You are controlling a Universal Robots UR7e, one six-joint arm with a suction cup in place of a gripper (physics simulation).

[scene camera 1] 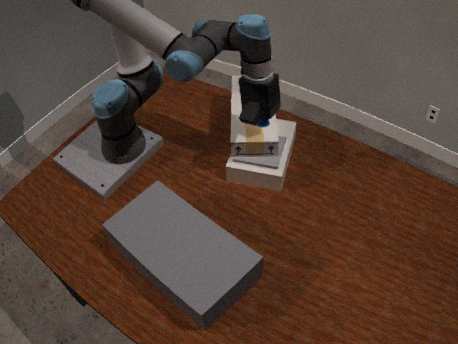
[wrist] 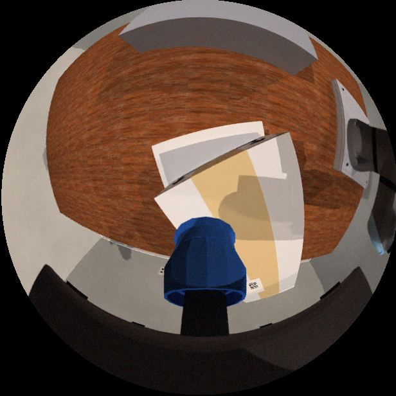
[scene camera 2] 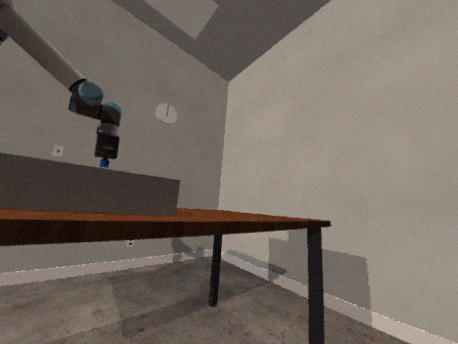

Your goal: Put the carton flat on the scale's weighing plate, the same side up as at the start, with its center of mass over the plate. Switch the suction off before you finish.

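Frame: origin at the arm's base, x ahead, y left, z up, level; metres.
Where they show: hand, its tool point: (scene camera 1: pixel 263 123) (scene camera 2: pixel 104 166); arm's base, origin of its link: (scene camera 1: pixel 123 147).
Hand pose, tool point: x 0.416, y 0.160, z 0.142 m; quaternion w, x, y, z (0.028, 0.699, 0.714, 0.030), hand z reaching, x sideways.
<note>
Each offset is from my tool point to the top centre of the thing. Level surfaces: height alone.
The white carton @[0.091 m back, 0.105 m left, 0.041 m down] (scene camera 1: pixel 254 140) (wrist: pixel 232 185) with a tan tape band lies on the grey weighing plate @[0.010 m back, 0.003 m left, 0.097 m down] (scene camera 1: pixel 270 160) (wrist: pixel 200 157) of the white scale @[0.020 m back, 0.042 m left, 0.097 m down] (scene camera 1: pixel 255 176) (wrist: pixel 210 131). It looks flat, with its taped face up and the arrows on its near side pointing up. It sits turned relative to the plate and extends past it towards the back left. A strip of plate shows at the front and right. How far the plate reaches under it is hidden. My blue suction cup (scene camera 1: pixel 262 122) (scene camera 2: pixel 104 164) (wrist: pixel 205 230) points down above the carton, apart from it, holding nothing. The carton does not show in scene camera 2.
A large grey block @[0.016 m back, 0.386 m right, 0.076 m down] (scene camera 1: pixel 182 245) (scene camera 2: pixel 90 185) (wrist: pixel 215 35) lies on the wooden table @[0.175 m down] (scene camera 1: pixel 350 240) (scene camera 2: pixel 200 216) (wrist: pixel 150 95), in front of the scale. The arm's base plate (scene camera 1: pixel 80 155) (wrist: pixel 345 135) is to the left in scene camera 1. Walls stand behind the table.
</note>
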